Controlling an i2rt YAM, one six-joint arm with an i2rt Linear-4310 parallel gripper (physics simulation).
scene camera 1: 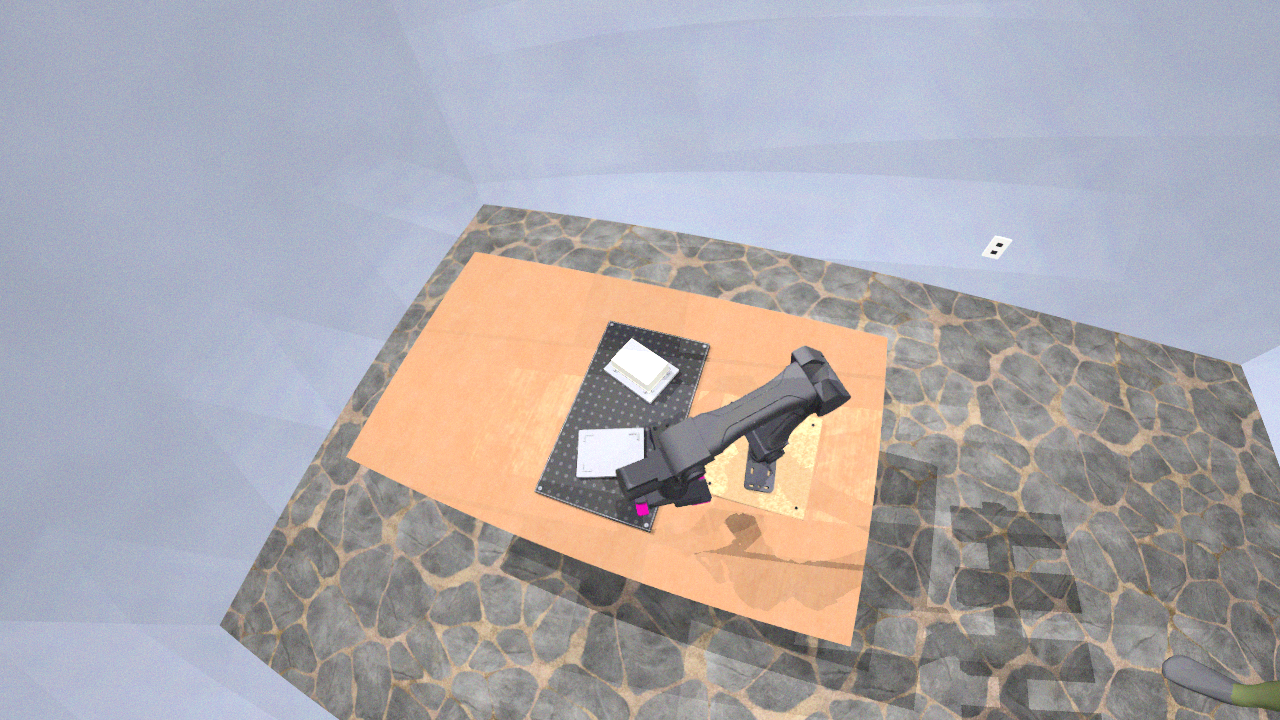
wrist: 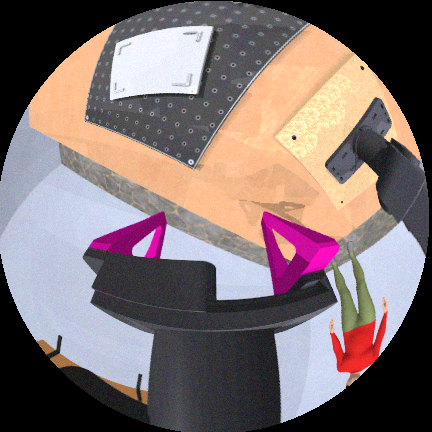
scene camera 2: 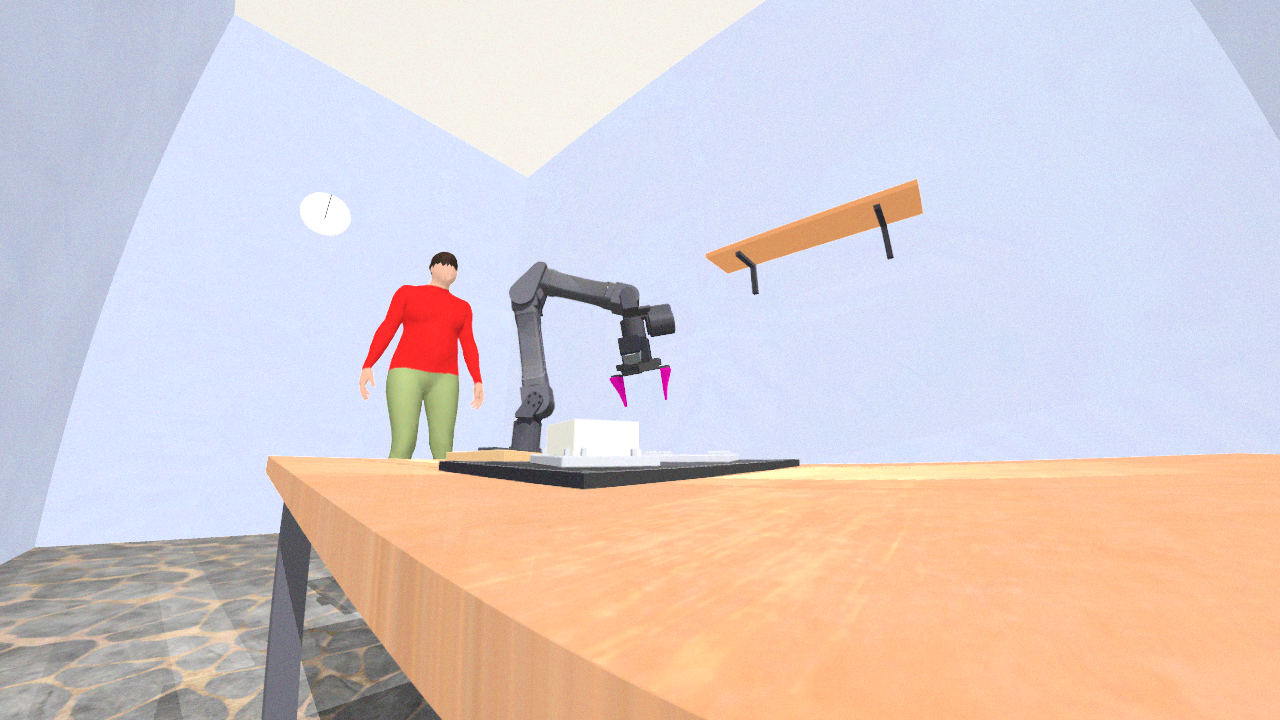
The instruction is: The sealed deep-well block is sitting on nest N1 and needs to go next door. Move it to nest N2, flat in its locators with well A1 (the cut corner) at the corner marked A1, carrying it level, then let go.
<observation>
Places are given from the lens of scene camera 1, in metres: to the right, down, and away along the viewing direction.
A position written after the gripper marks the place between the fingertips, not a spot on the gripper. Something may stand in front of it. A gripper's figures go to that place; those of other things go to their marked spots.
gripper (scene camera 1: 668, 507): 0.06, 0.30, 0.87
white block (scene camera 1: 644, 368): 0.01, 0.02, 1.12
white nest plate (scene camera 1: 600, 452): -0.10, 0.23, 1.07
</observation>
